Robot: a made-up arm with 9 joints. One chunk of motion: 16 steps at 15 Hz.
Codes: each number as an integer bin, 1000 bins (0 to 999) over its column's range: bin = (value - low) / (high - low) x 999, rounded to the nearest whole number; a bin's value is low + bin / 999 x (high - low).
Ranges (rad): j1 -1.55..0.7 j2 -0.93..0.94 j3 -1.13..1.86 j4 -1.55..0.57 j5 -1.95..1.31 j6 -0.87..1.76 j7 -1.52..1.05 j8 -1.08..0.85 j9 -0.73..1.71
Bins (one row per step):
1: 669 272 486 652 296 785 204 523 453
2: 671 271 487 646 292 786 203 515 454
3: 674 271 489 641 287 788 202 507 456
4: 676 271 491 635 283 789 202 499 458
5: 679 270 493 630 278 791 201 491 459
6: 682 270 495 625 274 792 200 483 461
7: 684 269 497 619 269 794 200 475 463
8: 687 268 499 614 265 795 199 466 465
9: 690 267 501 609 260 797 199 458 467
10: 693 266 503 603 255 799 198 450 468
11: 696 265 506 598 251 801 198 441 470
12: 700 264 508 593 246 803 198 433 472
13: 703 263 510 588 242 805 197 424 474
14: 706 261 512 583 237 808 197 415 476
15: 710 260 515 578 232 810 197 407 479
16: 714 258 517 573 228 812 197 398 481
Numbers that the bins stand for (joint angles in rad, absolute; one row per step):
1: -0.0432 -0.4209 0.3246 -0.1664 -0.9841 1.1966 -0.9952 -0.0696 0.3764
2: -0.0387 -0.4227 0.3276 -0.1791 -0.9971 1.1992 -0.9978 -0.0851 0.3789
3: -0.0320 -0.4227 0.3336 -0.1897 -1.0134 1.2045 -1.0003 -0.1005 0.3838
4: -0.0275 -0.4227 0.3396 -0.2025 -1.0265 1.2071 -1.0003 -0.1160 0.3886
5: -0.0207 -0.4246 0.3455 -0.2131 -1.0428 1.2124 -1.0029 -0.1314 0.3911
6: -0.0140 -0.4246 0.3515 -0.2237 -1.0559 1.2150 -1.0055 -0.1469 0.3960
7: -0.0095 -0.4265 0.3575 -0.2364 -1.0722 1.2203 -1.0055 -0.1623 0.4009
8: -0.0027 -0.4283 0.3635 -0.2470 -1.0852 1.2229 -1.0081 -0.1797 0.4057
9: 0.0041 -0.4302 0.3695 -0.2576 -1.1016 1.2282 -1.0081 -0.1952 0.4106
10: 0.0108 -0.4321 0.3755 -0.2704 -1.1179 1.2335 -1.0106 -0.2106 0.4131
11: 0.0176 -0.4340 0.3845 -0.2810 -1.1309 1.2387 -1.0106 -0.2280 0.4179
12: 0.0266 -0.4358 0.3904 -0.2916 -1.1472 1.2440 -1.0106 -0.2435 0.4228
13: 0.0333 -0.4377 0.3964 -0.3022 -1.1603 1.2493 -1.0132 -0.2609 0.4277
14: 0.0401 -0.4414 0.4024 -0.3128 -1.1766 1.2572 -1.0132 -0.2782 0.4326
15: 0.0491 -0.4433 0.4114 -0.3234 -1.1929 1.2624 -1.0132 -0.2937 0.4399
16: 0.0581 -0.4471 0.4174 -0.3340 -1.2060 1.2677 -1.0132 -0.3111 0.4448

